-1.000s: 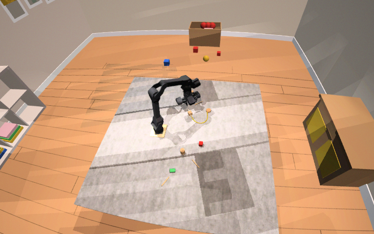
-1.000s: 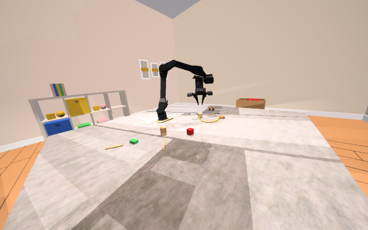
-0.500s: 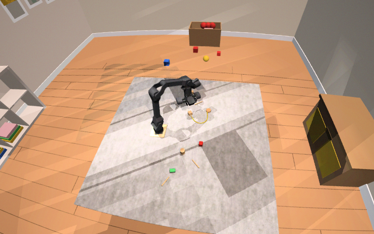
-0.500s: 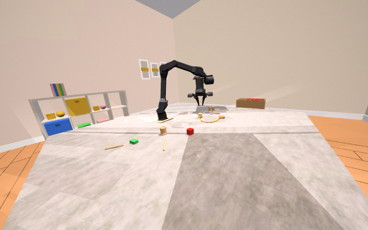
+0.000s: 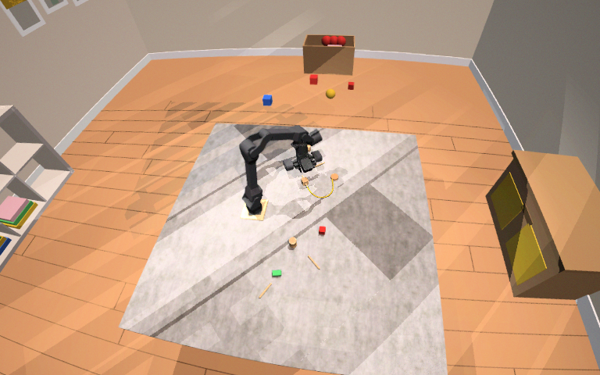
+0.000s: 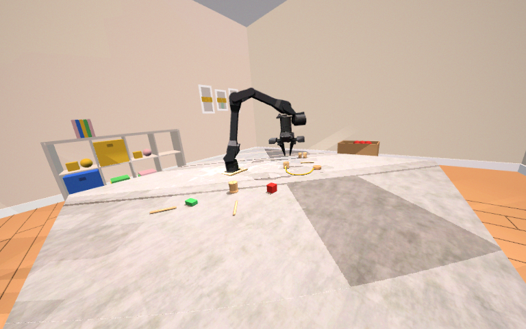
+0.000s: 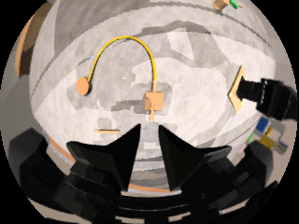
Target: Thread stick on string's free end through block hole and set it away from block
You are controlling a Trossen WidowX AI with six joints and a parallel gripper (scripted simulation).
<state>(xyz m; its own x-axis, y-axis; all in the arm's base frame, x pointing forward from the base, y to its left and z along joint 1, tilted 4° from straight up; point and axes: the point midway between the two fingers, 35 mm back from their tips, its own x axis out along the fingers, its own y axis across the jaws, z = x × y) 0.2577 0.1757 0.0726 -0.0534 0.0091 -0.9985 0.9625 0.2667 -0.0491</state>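
My gripper tip is now 3 cm to the left of the small wooden block and 4 cm above it. From my gripper tip the other things lie so: round wooden button 16 cm ahead, 1 cm to the right, 5 cm below; red cube 6 cm ahead, 32 cm to the right, 5 cm below; loose stick 10 cm ahead, 10 cm to the left, 6 cm below.
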